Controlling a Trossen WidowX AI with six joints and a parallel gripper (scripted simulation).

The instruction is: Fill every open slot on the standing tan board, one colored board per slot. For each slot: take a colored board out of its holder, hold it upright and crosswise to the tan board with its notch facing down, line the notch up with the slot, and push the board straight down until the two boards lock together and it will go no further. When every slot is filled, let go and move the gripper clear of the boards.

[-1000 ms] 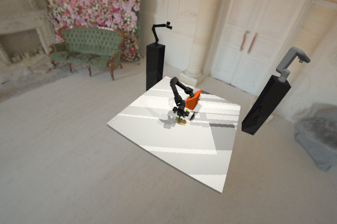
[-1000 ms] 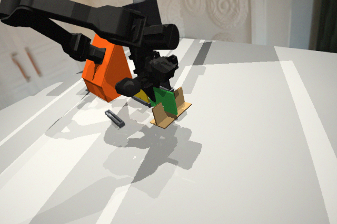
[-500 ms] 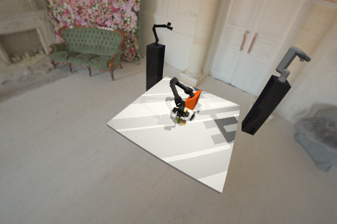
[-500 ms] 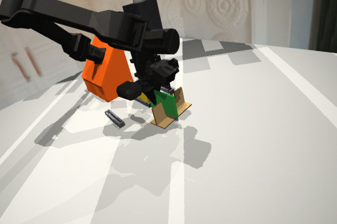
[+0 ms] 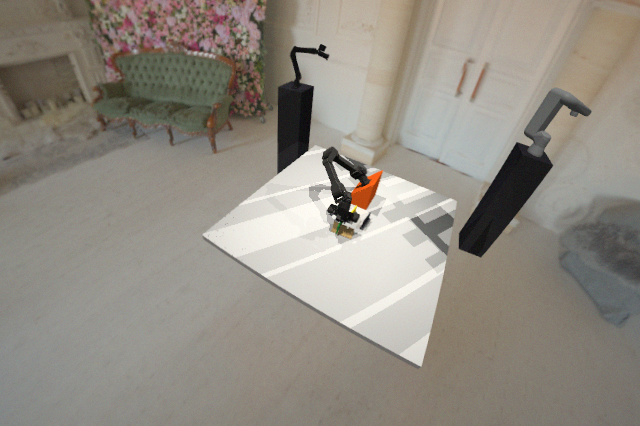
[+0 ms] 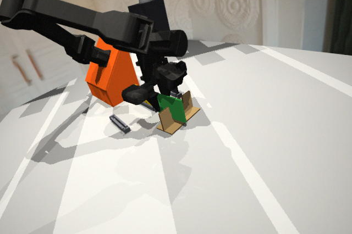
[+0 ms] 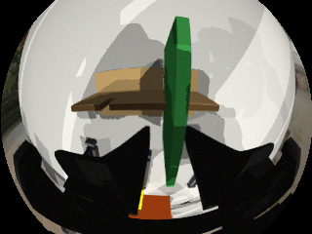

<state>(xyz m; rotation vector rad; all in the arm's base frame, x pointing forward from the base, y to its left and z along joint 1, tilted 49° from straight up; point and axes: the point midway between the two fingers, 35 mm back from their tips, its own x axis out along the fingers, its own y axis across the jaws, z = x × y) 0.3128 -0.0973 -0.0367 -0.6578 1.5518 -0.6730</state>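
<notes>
The green board is 30 mm ahead of my gripper tip. Also, from my gripper tip: tan board: 30 mm to the left, 30 mm ahead, 20 mm below; then yellow board: 120 mm behind, 30 mm to the left, 20 mm below; then black board: 130 mm to the left, 110 mm behind, 20 mm below.
</notes>
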